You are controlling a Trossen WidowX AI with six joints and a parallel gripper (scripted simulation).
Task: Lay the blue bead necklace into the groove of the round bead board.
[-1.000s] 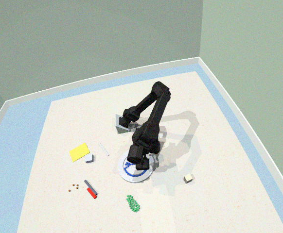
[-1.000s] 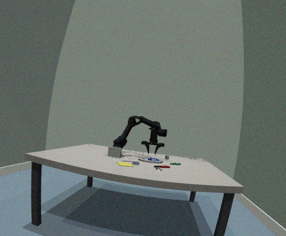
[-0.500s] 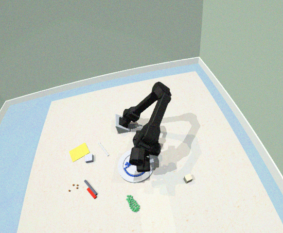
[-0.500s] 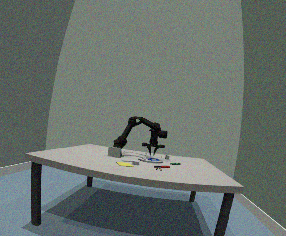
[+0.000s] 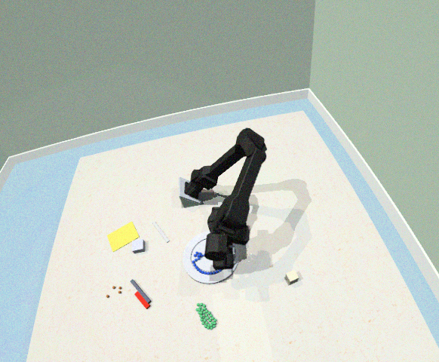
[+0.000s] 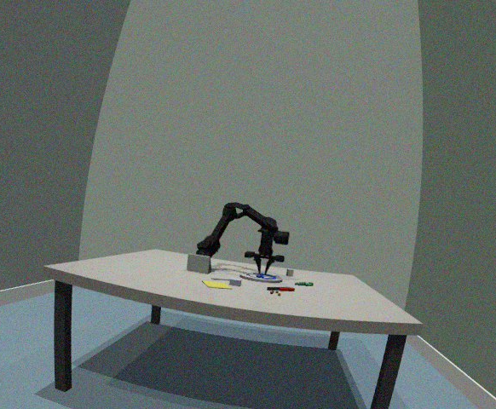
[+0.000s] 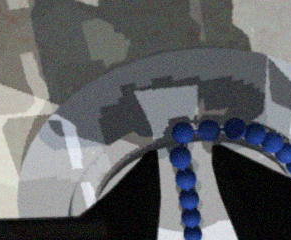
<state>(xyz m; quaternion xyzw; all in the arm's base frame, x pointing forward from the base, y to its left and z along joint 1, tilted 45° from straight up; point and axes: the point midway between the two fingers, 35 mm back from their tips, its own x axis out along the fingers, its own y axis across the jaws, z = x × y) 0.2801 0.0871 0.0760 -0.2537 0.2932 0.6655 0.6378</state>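
My gripper tip is 5 cm to the left of the round bead board and 1 cm above it. Also, from my gripper tip: grey tool: 13 cm ahead, 30 cm to the right, 1 cm below; cream cube: 12 cm ahead, 20 cm to the left; stick: 13 cm behind, 25 cm to the right, 1 cm below.
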